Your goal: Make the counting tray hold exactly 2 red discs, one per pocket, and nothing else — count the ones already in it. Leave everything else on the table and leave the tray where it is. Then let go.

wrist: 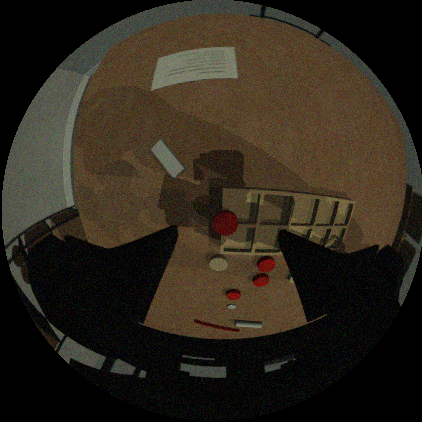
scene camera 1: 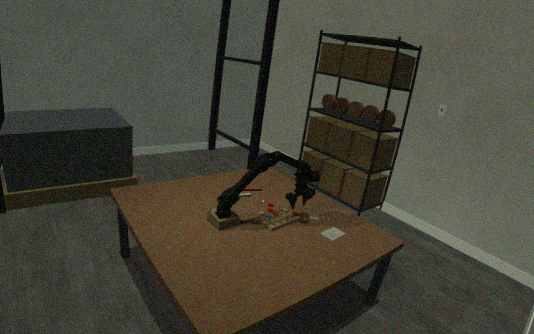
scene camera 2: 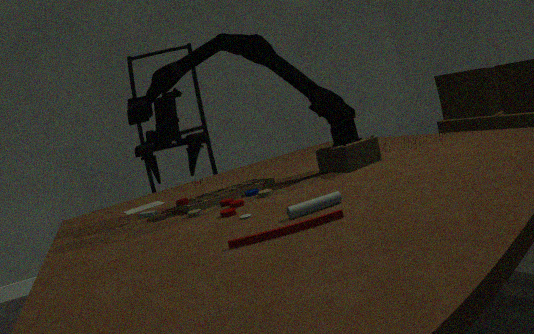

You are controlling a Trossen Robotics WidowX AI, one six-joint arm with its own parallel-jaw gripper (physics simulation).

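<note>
My gripper is wide open and empty above the left end of the wooden counting tray, as seen in the wrist view. A red disc shows below and between the fingertips, overlapping the tray's left wall in the wrist view. I cannot tell whether it rests on the wall, lies in a pocket or is in the air. Three more red discs lie on the table beside the tray. The right finger hides some pockets; the visible ones show no other disc.
A pale disc lies beside the tray. A blue piece, a small white disc, a white block, a paper sheet, a grey cylinder and a red rod are around.
</note>
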